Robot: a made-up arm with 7 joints.
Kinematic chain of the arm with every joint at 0, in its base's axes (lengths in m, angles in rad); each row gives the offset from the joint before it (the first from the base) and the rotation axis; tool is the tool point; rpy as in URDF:
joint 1: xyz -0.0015 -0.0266 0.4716 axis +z
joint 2: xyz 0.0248 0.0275 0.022 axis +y
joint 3: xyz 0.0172 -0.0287 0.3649 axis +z
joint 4: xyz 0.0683 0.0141 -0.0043 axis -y
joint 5: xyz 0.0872 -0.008 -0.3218 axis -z
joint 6: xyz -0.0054 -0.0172 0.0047 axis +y
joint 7: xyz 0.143 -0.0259 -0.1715 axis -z
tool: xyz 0.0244 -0.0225 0.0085 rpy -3.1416 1.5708 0
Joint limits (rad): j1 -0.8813..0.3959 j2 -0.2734..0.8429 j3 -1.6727..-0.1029 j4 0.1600..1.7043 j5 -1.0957..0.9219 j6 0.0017..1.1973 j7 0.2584..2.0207
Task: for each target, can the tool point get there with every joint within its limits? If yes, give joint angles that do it. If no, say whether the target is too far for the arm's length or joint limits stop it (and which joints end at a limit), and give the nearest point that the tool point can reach.
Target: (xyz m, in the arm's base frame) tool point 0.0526 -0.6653 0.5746
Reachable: yes | joints -0.6111 0.4030 -0.9137 1.0570 0.0904 0.3264 1.8864
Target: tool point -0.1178 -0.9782 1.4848
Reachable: no: too far | nearest point -0.0624 -0.6278 1.1181 | short by 0.510 m
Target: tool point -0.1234 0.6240 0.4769
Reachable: no: joint limits stop it (at a limit: joint 1, joint 2, joint 3, joint 4, joint 5, joint 6, joint 7) | nearest point 0.1567 0.0955 0.4177 | short by 0.601 m
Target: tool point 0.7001 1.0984 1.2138
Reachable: no: too far | nearest point 0.6405 0.3034 0.9673 | short by 0.834 m
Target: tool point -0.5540 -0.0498 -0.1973
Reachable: no: joint limits stop it (at a limit: joint 1, joint 2, joint 4, joint 5, joint 7) | nearest point -0.1906 -0.2165 0.2614 | short by 0.609 m
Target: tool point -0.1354 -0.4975 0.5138
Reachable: yes | joints -0.3635 0.7206 -1.5128 0.6541 -0.7780 0.6379 1.6794
